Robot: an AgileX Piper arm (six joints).
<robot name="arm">
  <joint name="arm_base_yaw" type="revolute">
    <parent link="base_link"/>
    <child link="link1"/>
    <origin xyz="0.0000 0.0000 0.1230"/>
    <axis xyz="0 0 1"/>
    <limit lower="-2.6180" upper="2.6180"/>
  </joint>
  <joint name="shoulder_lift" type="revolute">
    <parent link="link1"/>
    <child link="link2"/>
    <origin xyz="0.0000 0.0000 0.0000"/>
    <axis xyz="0 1 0"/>
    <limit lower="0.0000" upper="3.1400"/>
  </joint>
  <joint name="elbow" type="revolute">
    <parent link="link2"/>
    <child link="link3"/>
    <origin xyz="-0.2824 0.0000 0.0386"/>
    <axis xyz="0 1 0"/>
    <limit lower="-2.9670" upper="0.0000"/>
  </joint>
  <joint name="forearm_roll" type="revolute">
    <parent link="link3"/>
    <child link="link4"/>
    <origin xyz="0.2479 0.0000 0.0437"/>
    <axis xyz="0.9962 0 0.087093"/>
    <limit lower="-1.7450" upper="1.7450"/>
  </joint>
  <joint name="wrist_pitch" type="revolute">
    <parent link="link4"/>
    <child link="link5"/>
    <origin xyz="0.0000 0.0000 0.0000"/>
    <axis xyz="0 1 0"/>
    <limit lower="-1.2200" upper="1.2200"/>
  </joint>
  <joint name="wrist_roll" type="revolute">
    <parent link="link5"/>
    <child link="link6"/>
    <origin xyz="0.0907 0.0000 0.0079"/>
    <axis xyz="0.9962 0 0.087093"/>
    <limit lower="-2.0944" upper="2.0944"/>
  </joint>
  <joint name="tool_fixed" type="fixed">
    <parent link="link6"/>
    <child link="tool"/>
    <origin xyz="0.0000 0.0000 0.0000" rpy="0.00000 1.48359 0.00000"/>
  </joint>
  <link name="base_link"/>
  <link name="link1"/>
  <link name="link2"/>
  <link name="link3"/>
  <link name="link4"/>
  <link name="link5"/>
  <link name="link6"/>
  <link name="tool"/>
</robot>
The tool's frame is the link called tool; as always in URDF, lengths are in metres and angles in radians.
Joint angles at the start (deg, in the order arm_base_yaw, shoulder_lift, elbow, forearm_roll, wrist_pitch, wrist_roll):
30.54, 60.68, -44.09, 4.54, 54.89, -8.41
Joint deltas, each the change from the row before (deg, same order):
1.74, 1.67, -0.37, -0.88, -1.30, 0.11
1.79, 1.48, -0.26, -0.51, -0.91, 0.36
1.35, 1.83, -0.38, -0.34, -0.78, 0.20
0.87, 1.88, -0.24, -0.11, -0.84, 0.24
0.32, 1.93, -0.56, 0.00, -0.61, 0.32
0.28, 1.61, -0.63, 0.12, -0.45, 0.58
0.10, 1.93, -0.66, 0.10, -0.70, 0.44
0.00, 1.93, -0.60, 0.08, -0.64, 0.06
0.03, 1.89, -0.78, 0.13, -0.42, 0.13
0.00, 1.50, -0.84, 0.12, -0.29, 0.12
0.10, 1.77, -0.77, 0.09, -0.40, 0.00
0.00, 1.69, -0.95, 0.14, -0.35, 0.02
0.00, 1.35, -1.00, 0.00, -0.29, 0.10
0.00, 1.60, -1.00, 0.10, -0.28, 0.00
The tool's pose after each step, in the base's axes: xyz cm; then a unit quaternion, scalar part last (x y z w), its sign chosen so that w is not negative. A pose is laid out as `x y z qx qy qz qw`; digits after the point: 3 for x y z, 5 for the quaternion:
15.713 10.479 27.315 -0.32683 0.92242 0.07070 0.19321
15.890 11.226 27.003 -0.33986 0.91840 0.06957 0.19026
16.187 11.943 26.605 -0.35031 0.91578 0.06797 0.18444
16.530 12.552 26.101 -0.35583 0.91511 0.06700 0.17741
17.012 13.051 25.698 -0.35596 0.91638 0.06614 0.17078
17.421 13.505 25.417 -0.35313 0.91835 0.06697 0.16569
17.963 13.971 25.017 -0.34996 0.92048 0.06697 0.16050
18.503 14.386 24.558 -0.34916 0.92187 0.06582 0.15465
19.033 14.817 24.163 -0.34786 0.92339 0.06519 0.14863
19.501 15.186 23.930 -0.34637 0.92448 0.06522 0.14528
19.983 15.615 23.533 -0.34679 0.92518 0.06439 0.14012
20.508 16.030 23.230 -0.34595 0.92602 0.06433 0.13663
20.993 16.395 23.080 -0.34504 0.92645 0.06422 0.13610
21.507 16.796 22.796 -0.34453 0.92706 0.06403 0.13328

